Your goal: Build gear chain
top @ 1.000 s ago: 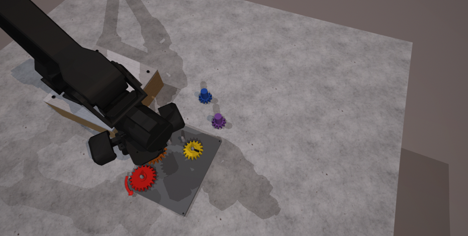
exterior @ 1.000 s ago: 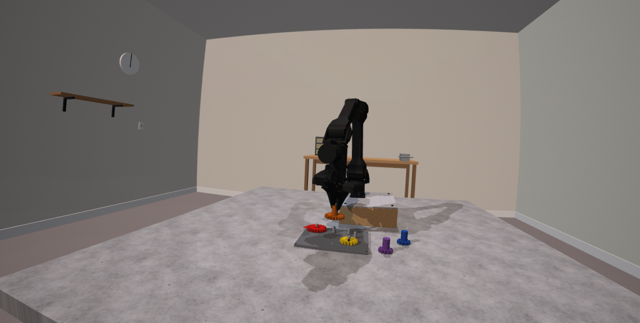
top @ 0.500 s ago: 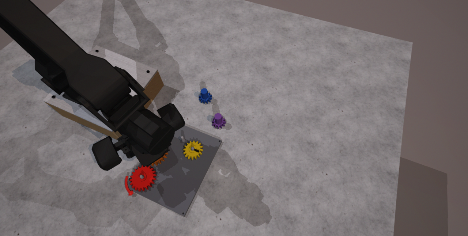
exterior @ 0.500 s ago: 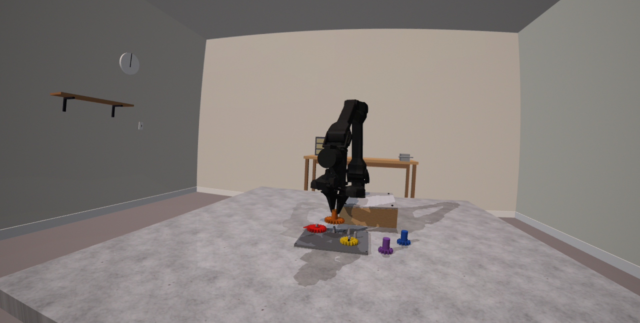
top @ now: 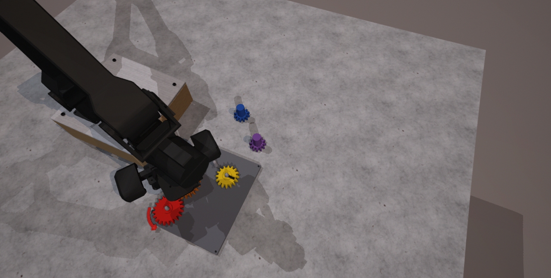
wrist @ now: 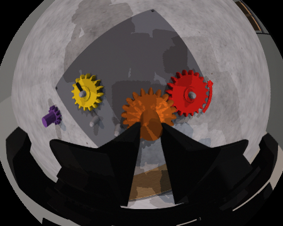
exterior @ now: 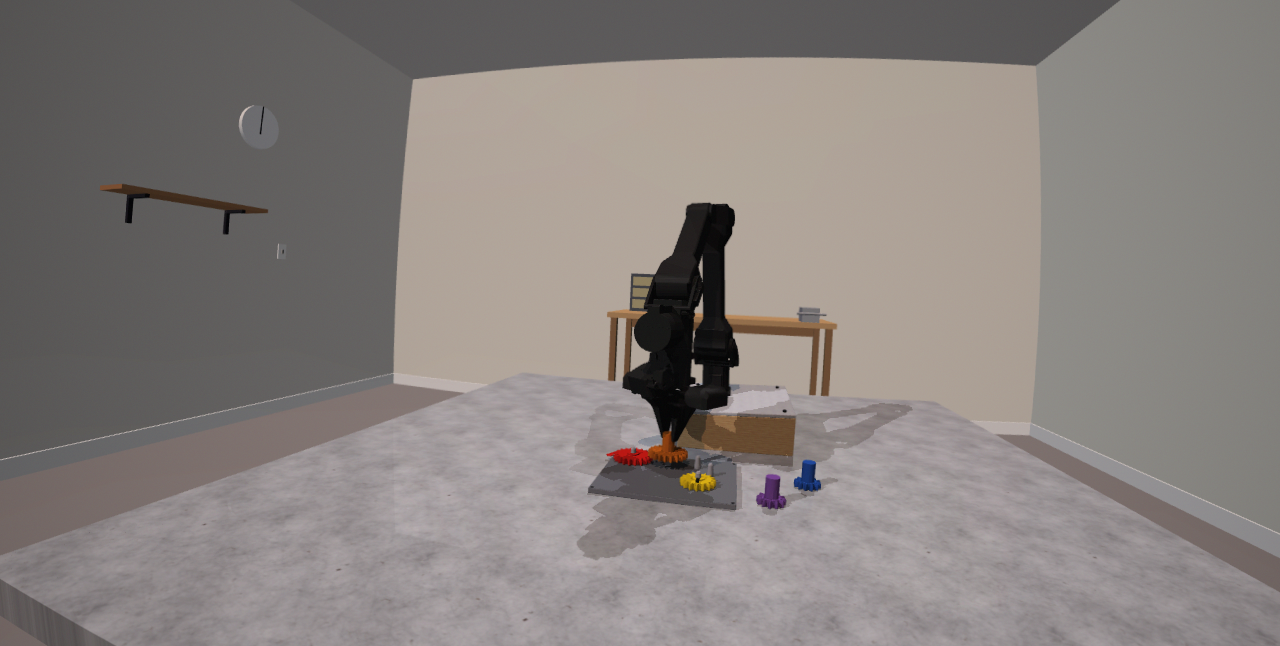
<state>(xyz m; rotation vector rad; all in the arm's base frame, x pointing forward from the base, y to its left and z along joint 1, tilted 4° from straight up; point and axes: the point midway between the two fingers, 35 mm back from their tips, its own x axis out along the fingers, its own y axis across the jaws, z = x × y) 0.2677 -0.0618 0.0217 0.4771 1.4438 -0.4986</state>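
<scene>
My gripper tip is now 160 mm to the right of the purple gear, 100 mm short of it and 30 mm above it. From my gripper tip the other things lie so: yellow gear (70 mm ahead, 50 mm to the left, 30 mm below); then red gear (60 mm to the right, 30 mm below, 10 mm behind); then orange gear (10 mm below).
</scene>
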